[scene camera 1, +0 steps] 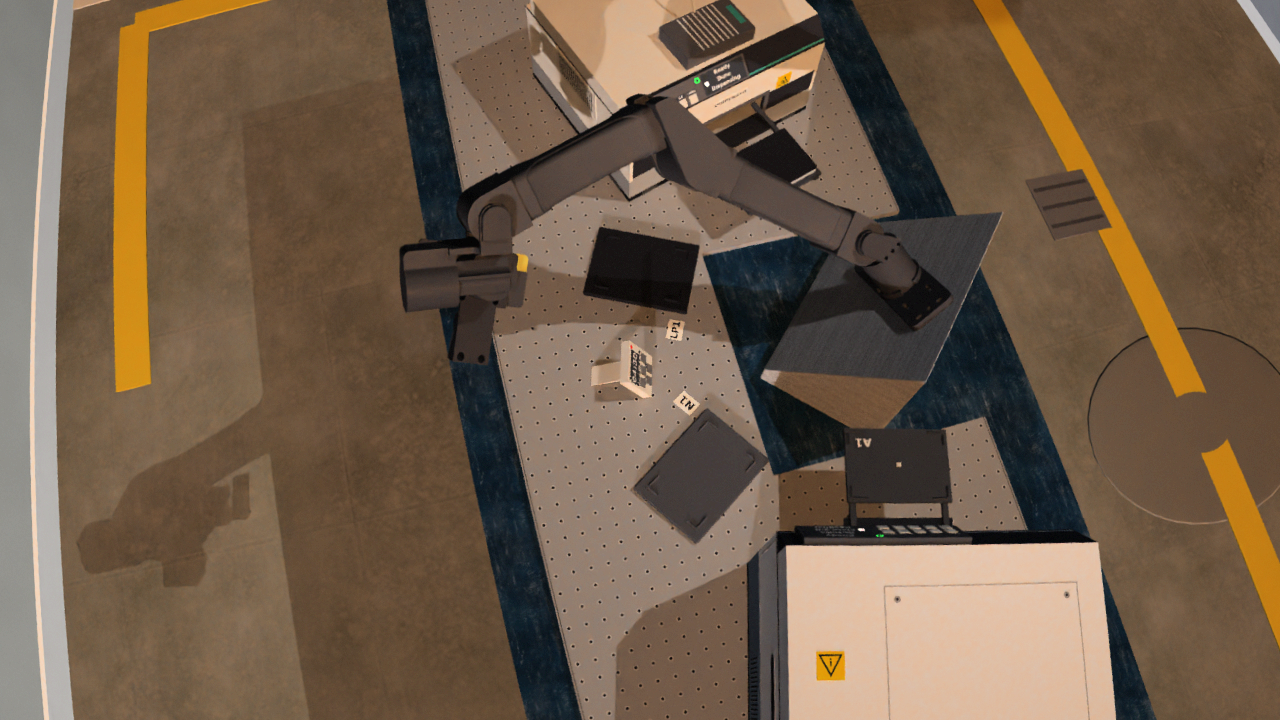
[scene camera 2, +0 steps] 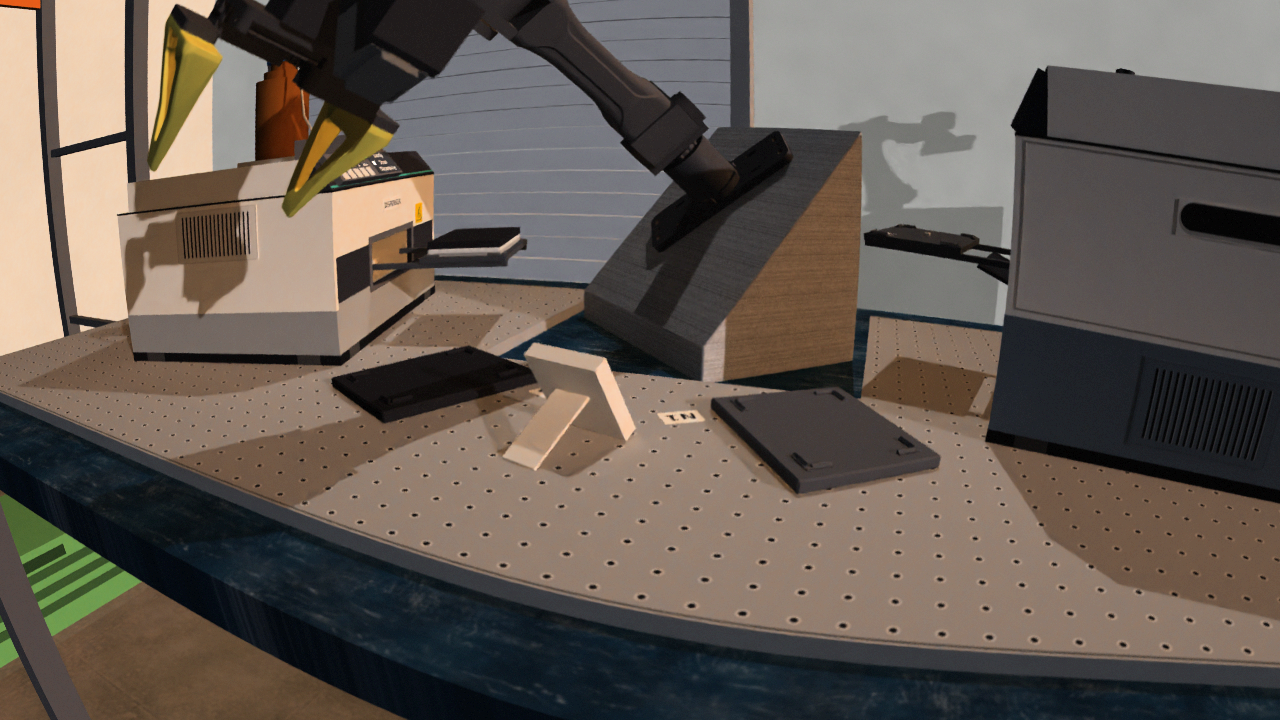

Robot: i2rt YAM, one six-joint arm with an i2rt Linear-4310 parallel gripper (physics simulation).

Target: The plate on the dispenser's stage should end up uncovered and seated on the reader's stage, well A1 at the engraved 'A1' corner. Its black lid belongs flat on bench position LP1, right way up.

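Places are measured from the arm's base along level axes (x right, y ahead, z up), in metres.
Pixels of known places: gripper, fingertip midpoint: (scene camera 2: 222, 191); arm's base, origin of the base link: (scene camera 1: 902, 284) (scene camera 2: 722, 192).
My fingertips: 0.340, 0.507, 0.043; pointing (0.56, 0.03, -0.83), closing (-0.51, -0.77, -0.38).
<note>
For each thing: its middle in the pictures, then the offset to it from my fingertips, as dx, dy, dz. "*": a spot on its surface instead.
- plate, body centre: (scene camera 2: 476, 241) -0.054, -0.499, -0.101
- dispenser's stage, body centre: (scene camera 2: 447, 252) -0.018, -0.500, -0.113
- black lid, body centre: (scene camera 2: 475, 237) (scene camera 1: 768, 165) -0.054, -0.499, -0.096
- reader's stage, body centre: (scene camera 2: 958, 245) (scene camera 1: 899, 492) -0.562, -0.315, -0.066
- LP1, body centre: (scene camera 2: 431, 378) (scene camera 1: 642, 269) -0.054, -0.263, -0.192
- reader, body centre: (scene camera 2: 1187, 268) (scene camera 1: 914, 690) -0.769, -0.164, -0.048
- grey pad, surface spot: (scene camera 2: 823, 438) (scene camera 1: 686, 480) * -0.367, -0.120, -0.188
- N1 label, surface spot: (scene camera 2: 682, 417) (scene camera 1: 686, 403) * -0.272, -0.190, -0.198
- small propped panel, body centre: (scene camera 2: 554, 424) (scene camera 1: 617, 373) -0.178, -0.130, -0.181
The plate (scene camera 2: 487, 251) sits on the dispenser's stage (scene camera 2: 465, 261), its pale side showing under the black lid (scene camera 1: 778, 154) (scene camera 2: 474, 237). The reader's stage (scene camera 1: 898, 488) (scene camera 2: 921, 239) is extended and bare, with "A1" engraved at its upper-left corner in scene camera 1. LP1 (scene camera 1: 641, 268) (scene camera 2: 434, 383) is a black low pad on the bench with nothing on it. My gripper (scene camera 1: 474, 270) (scene camera 2: 221, 190) is open and empty, its yellow fingers wide apart, high up and left of LP1 in scene camera 1. In that view the arm hides most of the fingers.
The dispenser (scene camera 1: 590, 44) (scene camera 2: 232, 295) and reader (scene camera 1: 939, 626) (scene camera 2: 1136, 241) stand at opposite ends. A grey pad (scene camera 1: 700, 474) (scene camera 2: 823, 438) lies by the N1 label (scene camera 1: 686, 402) (scene camera 2: 682, 417). A small propped panel (scene camera 1: 637, 368) (scene camera 2: 581, 385) stands between the pads. The arm's base is on a sloped block (scene camera 1: 859, 331) (scene camera 2: 787, 268).
</note>
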